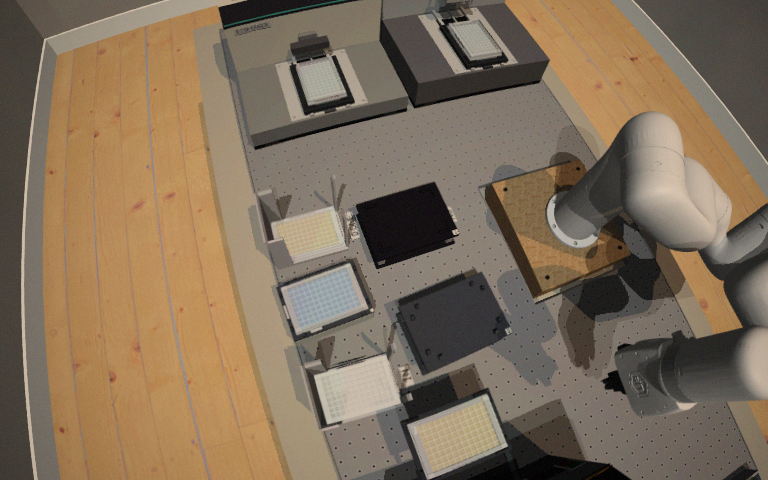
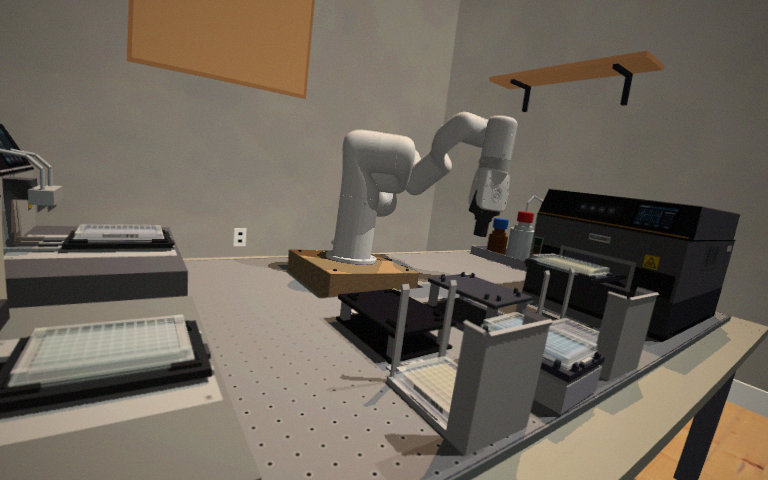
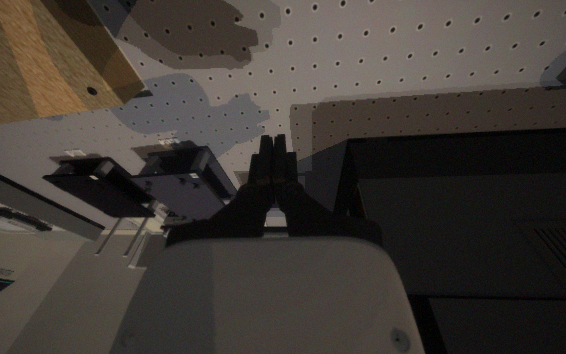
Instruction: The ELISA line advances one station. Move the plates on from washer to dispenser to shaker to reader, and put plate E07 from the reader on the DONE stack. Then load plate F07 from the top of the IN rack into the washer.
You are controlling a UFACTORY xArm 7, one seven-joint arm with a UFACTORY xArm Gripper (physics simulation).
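Where they show: gripper, fingertip midpoint: (image 1: 610, 381) (image 2: 479, 236) (image 3: 275, 149); arm's base at its link origin: (image 1: 572, 220) (image 2: 351, 258).
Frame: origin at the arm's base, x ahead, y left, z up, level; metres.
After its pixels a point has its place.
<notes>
My gripper (image 1: 607, 383) {x 0.145, y 0.299, z 0.088 m} (image 2: 480, 233) {x 0.145, y 0.299, z 0.088 m} (image 3: 275, 149) {x 0.145, y 0.299, z 0.088 m} is shut and empty, high over the board beside the reader. A yellow-welled plate (image 1: 457, 434) {x 0.407, y 0.265, z 0.087 m} (image 2: 572, 264) {x 0.424, y 0.244, z 0.087 m} lies on the reader's extended tray. A blue-welled plate (image 1: 325, 297) {x 0.515, y -0.013, z 0.030 m} (image 2: 569, 346) {x 0.562, y -0.017, z 0.031 m} sits in the shaker's nest. Pale plates lie on the dispenser (image 1: 321, 80) {x 0.379, y -0.473, z 0.042 m} (image 2: 107, 346) {x 0.389, y -0.486, z 0.040 m} and the washer (image 1: 475, 39) {x 0.007, y -0.468, z 0.073 m} (image 2: 118, 232) {x 0.032, y -0.480, z 0.072 m}. A rack with end walls holds a yellow plate (image 1: 308, 233) {x 0.505, y -0.158, z -0.017 m} (image 2: 430, 378) {x 0.480, y -0.173, z -0.017 m}; another rack holds a white plate (image 1: 356, 390) {x 0.518, y 0.146, z -0.014 m}. Plate labels are unreadable.
A black raised platform (image 1: 404, 223) {x 0.333, y -0.105, z 0.007 m} (image 2: 385, 311) {x 0.334, y -0.137, z 0.007 m} and a dark grey one (image 1: 453, 319) {x 0.326, y 0.095, z 0.022 m} (image 2: 481, 289) {x 0.334, y 0.091, z 0.022 m} stand between the racks and the arm's wooden base (image 1: 521, 237) {x 0.128, y -0.003, z 0.003 m} (image 2: 317, 280) {x 0.077, y -0.127, z -0.023 m}. The black reader (image 2: 611, 226) {x 0.429, y 0.378, z 0.166 m} (image 3: 450, 215) {x 0.249, y 0.466, z 0.092 m} stands near two bottles (image 2: 498, 237) {x -0.060, y 0.669, z 0.040 m} (image 2: 521, 240) {x 0.043, y 0.659, z 0.050 m}.
</notes>
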